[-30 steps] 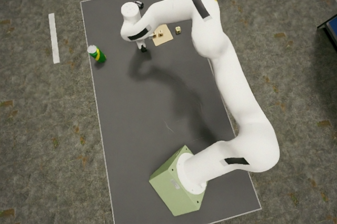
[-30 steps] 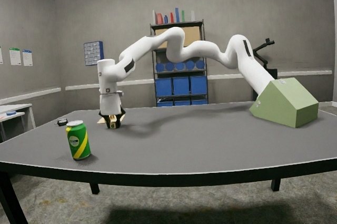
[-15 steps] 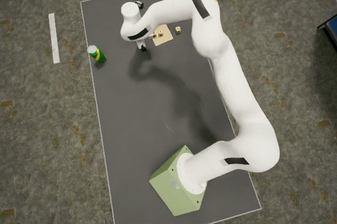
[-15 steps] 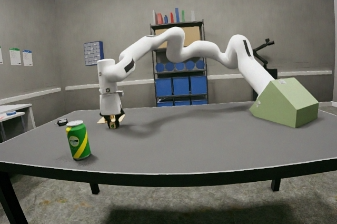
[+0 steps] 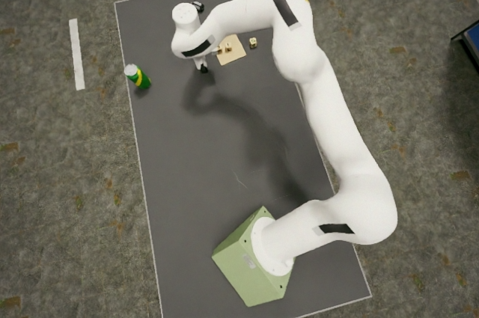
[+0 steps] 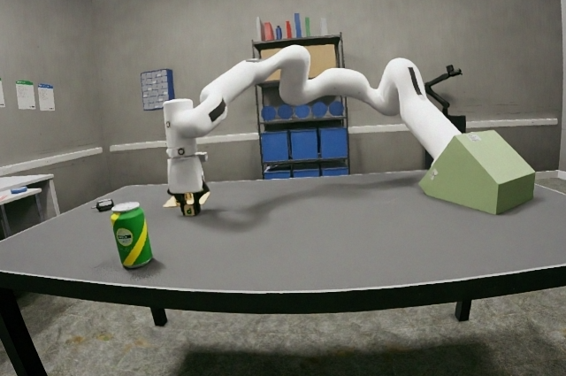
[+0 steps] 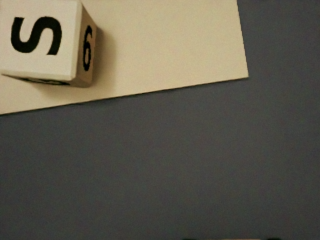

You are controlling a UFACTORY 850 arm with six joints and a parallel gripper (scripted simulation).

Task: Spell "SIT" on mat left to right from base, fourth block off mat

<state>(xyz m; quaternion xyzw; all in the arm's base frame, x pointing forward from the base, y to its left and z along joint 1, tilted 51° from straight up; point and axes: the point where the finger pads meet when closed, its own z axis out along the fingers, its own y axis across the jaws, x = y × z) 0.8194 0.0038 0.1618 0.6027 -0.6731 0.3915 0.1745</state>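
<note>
The tan mat lies 160 mm to the right of my hand, 40 mm ahead of it and 20 mm below it. Also, from my hand: small black object (340 mm ahead, 130 mm to the right); yellow can (290 mm to the left, 80 mm ahead, 40 mm above).
</note>
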